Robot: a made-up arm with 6 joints. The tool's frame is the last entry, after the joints. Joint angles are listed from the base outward. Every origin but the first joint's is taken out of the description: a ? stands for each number. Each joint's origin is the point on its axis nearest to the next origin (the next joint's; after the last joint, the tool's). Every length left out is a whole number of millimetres.
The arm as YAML. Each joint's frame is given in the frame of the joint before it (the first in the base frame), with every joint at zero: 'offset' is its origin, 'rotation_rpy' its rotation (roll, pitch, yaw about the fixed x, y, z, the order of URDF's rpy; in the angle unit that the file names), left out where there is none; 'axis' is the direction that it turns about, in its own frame. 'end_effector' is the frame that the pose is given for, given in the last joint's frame.
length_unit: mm
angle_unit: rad
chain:
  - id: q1
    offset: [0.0, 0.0, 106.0]
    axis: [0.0, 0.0, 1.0]
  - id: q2
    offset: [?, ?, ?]
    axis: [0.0, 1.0, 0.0]
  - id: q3
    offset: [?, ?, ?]
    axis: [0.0, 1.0, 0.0]
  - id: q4
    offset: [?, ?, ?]
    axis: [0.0, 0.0, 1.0]
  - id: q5
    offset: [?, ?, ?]
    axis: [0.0, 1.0, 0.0]
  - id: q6
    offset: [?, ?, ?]
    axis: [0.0, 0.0, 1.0]
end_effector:
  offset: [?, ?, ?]
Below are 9 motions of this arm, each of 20 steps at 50 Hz.
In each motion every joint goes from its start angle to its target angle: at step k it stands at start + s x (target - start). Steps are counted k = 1, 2, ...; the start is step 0. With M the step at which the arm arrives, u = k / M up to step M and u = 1 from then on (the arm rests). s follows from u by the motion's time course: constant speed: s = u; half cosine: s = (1 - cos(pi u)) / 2; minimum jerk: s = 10 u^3 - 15 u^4 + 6 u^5.
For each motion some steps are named. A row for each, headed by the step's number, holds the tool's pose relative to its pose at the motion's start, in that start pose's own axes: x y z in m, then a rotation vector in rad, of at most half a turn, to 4 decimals.
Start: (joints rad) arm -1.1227 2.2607 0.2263 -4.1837 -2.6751 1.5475
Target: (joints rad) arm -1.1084 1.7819 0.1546 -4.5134 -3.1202 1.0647
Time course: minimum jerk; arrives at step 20
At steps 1, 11, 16, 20:
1: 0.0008 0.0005 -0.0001 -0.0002 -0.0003 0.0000
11: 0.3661 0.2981 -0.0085 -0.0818 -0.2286 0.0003
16: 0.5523 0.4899 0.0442 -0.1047 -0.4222 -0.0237
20: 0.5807 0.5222 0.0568 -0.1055 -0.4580 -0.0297

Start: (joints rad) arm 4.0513 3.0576 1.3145 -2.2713 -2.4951 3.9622
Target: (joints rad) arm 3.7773 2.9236 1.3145 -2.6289 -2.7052 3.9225
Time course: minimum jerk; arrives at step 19
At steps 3, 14, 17, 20:
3: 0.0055 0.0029 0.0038 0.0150 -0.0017 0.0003
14: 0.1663 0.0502 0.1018 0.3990 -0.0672 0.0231
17: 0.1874 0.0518 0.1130 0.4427 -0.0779 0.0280
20: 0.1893 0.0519 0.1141 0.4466 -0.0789 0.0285

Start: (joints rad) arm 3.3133 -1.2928 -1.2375 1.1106 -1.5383 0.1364
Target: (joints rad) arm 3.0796 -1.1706 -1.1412 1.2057 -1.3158 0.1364
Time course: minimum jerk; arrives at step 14
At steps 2, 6, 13, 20:
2: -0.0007 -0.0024 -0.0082 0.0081 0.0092 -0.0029
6: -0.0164 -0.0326 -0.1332 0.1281 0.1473 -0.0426
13: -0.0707 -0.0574 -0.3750 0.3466 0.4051 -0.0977
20: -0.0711 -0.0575 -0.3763 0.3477 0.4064 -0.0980

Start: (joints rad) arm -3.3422 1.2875 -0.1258 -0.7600 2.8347 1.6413
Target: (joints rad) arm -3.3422 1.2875 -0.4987 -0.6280 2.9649 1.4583
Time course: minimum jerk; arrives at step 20
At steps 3, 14, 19, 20:
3: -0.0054 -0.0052 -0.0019 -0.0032 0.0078 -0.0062
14: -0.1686 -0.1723 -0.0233 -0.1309 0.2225 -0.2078
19: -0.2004 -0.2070 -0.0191 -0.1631 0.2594 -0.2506
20: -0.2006 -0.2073 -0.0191 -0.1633 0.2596 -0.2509

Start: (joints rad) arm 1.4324 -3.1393 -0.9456 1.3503 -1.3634 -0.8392
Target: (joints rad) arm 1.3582 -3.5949 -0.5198 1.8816 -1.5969 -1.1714
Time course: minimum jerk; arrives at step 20
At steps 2, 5, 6, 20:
2: 0.0003 0.0020 0.0013 0.0051 0.0019 -0.0017
5: 0.0035 0.0243 0.0159 0.0613 0.0236 -0.0210
6: 0.0048 0.0382 0.0250 0.0963 0.0383 -0.0336
20: -0.0302 0.2264 0.1496 0.5492 0.3284 -0.2358

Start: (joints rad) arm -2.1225 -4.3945 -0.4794 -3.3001 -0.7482 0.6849
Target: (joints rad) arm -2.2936 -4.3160 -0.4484 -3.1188 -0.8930 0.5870
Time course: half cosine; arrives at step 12
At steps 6, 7, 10, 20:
6: -0.0014 0.1548 0.0492 -0.0831 -0.1080 0.0624
7: -0.0030 0.1951 0.0595 -0.1021 -0.1362 0.0798
10: -0.0088 0.2894 0.0797 -0.1425 -0.2028 0.1230
20: -0.0104 0.3102 0.0835 -0.1506 -0.2175 0.1329

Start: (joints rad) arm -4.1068 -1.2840 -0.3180 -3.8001 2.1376 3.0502
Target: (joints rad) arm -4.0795 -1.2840 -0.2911 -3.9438 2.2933 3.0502
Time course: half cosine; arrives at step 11
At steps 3, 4, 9, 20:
3: -0.0068 -0.0011 -0.0067 -0.0194 -0.0222 0.0130
4: -0.0116 -0.0019 -0.0114 -0.0325 -0.0375 0.0224
9: -0.0373 -0.0071 -0.0368 -0.0978 -0.1173 0.0772
20: -0.0406 -0.0078 -0.0401 -0.1056 -0.1273 0.0848

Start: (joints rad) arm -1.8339 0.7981 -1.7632 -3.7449 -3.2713 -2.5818
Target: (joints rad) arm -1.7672 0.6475 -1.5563 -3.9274 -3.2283 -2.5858
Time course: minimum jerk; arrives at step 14
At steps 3, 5, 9, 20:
3: -0.0015 0.0035 -0.0081 -0.0006 0.0032 0.0096
5: -0.0053 0.0121 -0.0287 -0.0015 0.0110 0.0339
9: -0.0167 0.0335 -0.0873 -0.0011 0.0316 0.1037
20: -0.0225 0.0421 -0.1155 0.0009 0.0405 0.1375

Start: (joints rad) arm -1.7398 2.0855 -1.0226 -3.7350 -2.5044 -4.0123
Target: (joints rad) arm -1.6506 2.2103 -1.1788 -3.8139 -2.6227 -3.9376
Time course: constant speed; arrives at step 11
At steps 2, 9, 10, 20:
2: -0.0027 0.0261 0.0059 0.0002 0.0138 0.0138
9: -0.0066 0.1174 0.0285 0.0016 0.0601 0.0644
10: -0.0065 0.1303 0.0320 0.0019 0.0665 0.0719
20: -0.0061 0.1433 0.0356 0.0022 0.0728 0.0795

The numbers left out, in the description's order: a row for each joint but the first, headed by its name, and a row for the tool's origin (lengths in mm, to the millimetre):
q2: 0.0 36.0 0.0
q3: 0.0 0.0 725.0
q4: 0.0 0.0 885.0
q5: 0.0 0.0 0.0
q6: 0.0 0.0 139.0
tool: 0.0 0.0 0.0

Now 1 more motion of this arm.
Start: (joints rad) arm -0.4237 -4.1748 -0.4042 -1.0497 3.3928 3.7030
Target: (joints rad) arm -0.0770 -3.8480 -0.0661 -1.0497 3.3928 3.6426
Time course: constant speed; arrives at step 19
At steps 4, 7, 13, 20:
4: -0.0949 -0.1518 0.0354 -0.1301 0.0717 0.0406
7: -0.1564 -0.2665 0.0760 -0.2267 0.1222 0.0773
13: -0.2483 -0.4931 0.1890 -0.4165 0.2136 0.1666
20: -0.2910 -0.7089 0.3356 -0.6003 0.2901 0.2764

